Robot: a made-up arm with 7 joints.
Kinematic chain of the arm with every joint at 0, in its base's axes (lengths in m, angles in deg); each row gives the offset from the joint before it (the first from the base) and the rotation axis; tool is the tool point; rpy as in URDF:
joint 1: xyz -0.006 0 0.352 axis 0 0.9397 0.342
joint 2: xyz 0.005 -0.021 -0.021 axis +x
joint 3: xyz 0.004 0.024 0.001 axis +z
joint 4: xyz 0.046 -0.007 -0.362 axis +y
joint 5: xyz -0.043 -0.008 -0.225 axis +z
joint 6: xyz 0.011 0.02 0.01 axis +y
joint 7: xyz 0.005 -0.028 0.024 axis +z
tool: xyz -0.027 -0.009 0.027 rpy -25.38 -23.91 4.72
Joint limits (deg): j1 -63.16..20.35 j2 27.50..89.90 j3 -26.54..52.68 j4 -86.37..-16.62 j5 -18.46..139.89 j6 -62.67..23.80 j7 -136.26..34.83
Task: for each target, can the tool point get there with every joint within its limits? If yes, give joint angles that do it. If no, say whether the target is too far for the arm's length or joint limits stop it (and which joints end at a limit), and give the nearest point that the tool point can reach.
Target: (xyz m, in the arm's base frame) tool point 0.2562 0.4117 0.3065
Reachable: yes | joints -18.87 65.09 25.63 -80.90 111.66 10.36 -99.96
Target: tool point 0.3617 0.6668 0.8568
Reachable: no: too far | nearest point 0.2105 0.4454 0.6170 | short by 0.360 m
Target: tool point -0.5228 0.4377 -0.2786
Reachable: no: too far | nearest point -0.1945 0.3013 -0.1249 | short by 0.387 m
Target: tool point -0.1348 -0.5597 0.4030
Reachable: no: joint limits stop it (at a limit: joint 1, joint 2, joint 3, joint 4, joint 6, joint 7) | nearest point 0.4445 -0.0954 0.3306 | short by 0.746 m
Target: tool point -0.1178 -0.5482 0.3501
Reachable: no: joint limits stop it (at a limit: joint 1, joint 2, joint 3, joint 4, joint 6, joint 7) | nearest point 0.4453 -0.0967 0.3282 | short by 0.722 m
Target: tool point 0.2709 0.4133 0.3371
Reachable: yes | joints -33.36 79.19 -15.77 -47.18 104.72 16.84 -1.17
